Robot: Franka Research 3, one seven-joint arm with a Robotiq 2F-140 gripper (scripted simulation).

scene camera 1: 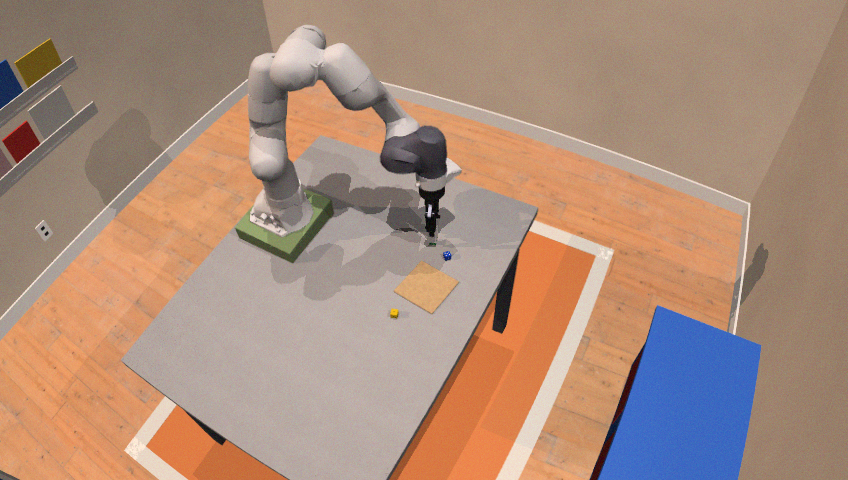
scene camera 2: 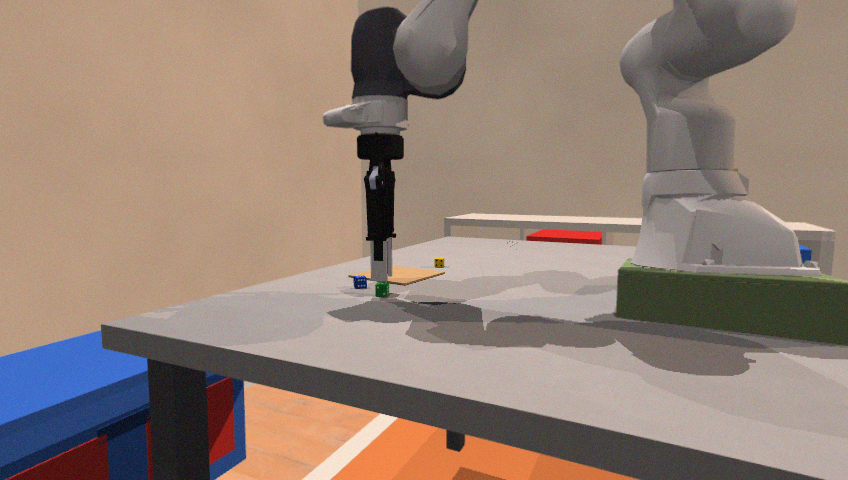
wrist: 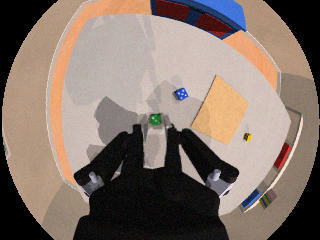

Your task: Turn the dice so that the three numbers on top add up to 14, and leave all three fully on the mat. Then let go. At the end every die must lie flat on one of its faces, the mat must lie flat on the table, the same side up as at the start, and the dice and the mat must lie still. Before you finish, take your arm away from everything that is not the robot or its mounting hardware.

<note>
In view: my gripper (scene camera 2: 381, 278) and a tan mat (scene camera 1: 427, 287).
The tan mat shows as well in scene camera 2 (scene camera 2: 401, 275) and in the wrist view (wrist: 223, 109). My gripper shows as well in scene camera 1 (scene camera 1: 433, 237) and in the wrist view (wrist: 156, 121).
</note>
